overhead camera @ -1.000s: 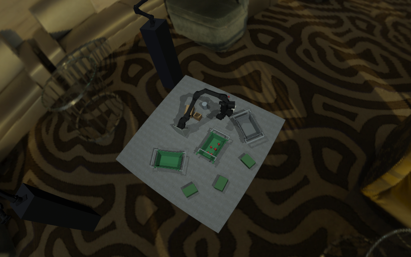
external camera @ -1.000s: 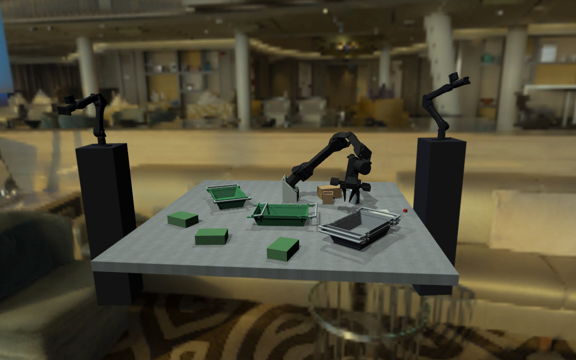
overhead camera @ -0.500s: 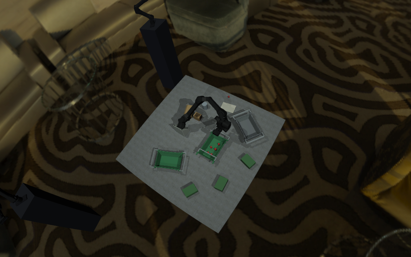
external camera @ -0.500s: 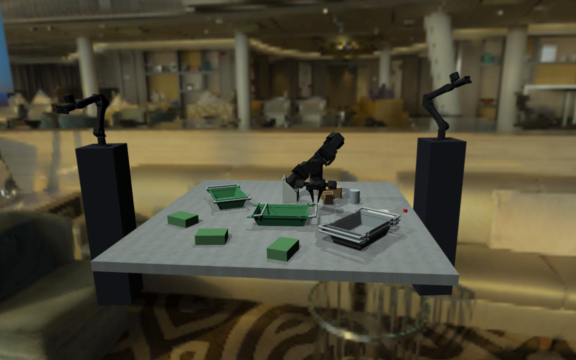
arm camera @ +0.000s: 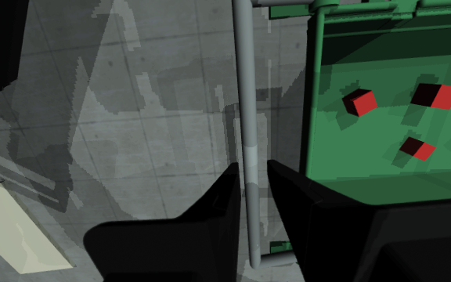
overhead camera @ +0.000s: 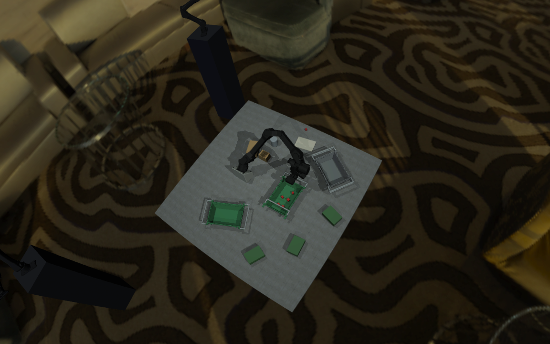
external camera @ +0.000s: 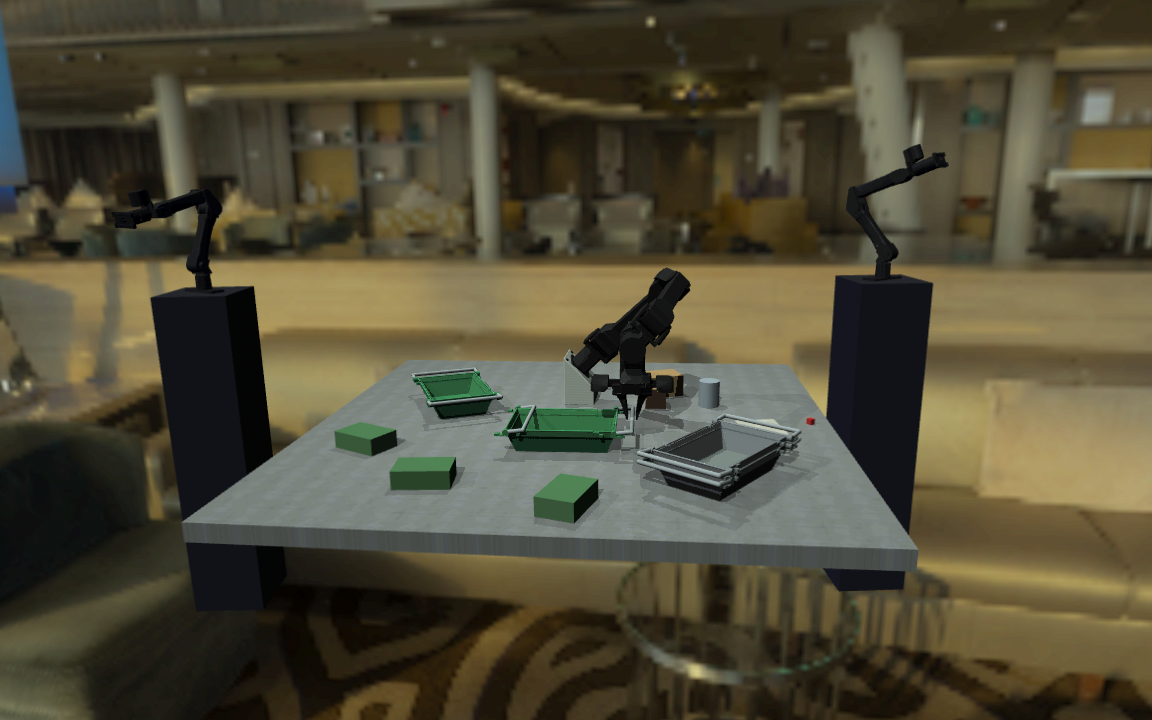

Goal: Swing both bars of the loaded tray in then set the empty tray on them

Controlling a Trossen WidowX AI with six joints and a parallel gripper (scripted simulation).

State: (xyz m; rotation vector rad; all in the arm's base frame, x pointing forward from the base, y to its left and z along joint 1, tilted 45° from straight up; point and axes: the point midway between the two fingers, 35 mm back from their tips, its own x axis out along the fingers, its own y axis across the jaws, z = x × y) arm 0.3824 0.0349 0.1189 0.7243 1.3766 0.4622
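My gripper tip is 45 cm to the left of the green tray, 34 cm past it and 2 cm above it. From my gripper tip the other things lie so: pale sheet 33 cm to the left, 7 cm behind, 6 cm below; red block 46 cm to the left, 12 cm behind, 5 cm below.
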